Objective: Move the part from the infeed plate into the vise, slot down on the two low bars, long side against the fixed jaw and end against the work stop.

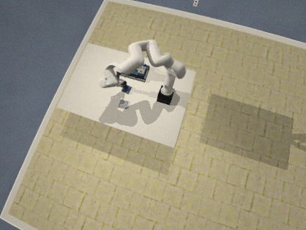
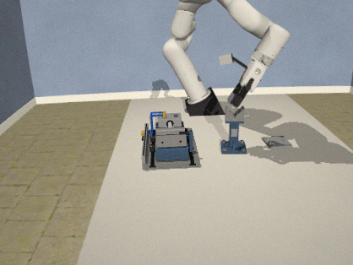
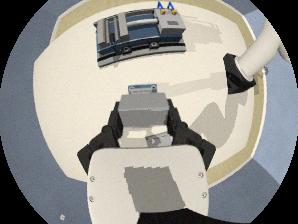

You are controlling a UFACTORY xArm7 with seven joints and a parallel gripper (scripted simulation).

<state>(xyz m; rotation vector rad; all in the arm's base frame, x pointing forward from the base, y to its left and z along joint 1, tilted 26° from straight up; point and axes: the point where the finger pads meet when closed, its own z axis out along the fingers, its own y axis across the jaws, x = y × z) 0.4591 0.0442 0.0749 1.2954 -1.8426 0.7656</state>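
My hand is 1 cm to the left of the part and 1 cm above it. From my hand the other things lie so: V-block post 13 cm below; air cylinder 21 cm to the right, 15 cm behind, 12 cm below; infeed plate 19 cm below, 18 cm to the left, 1 cm ahead.
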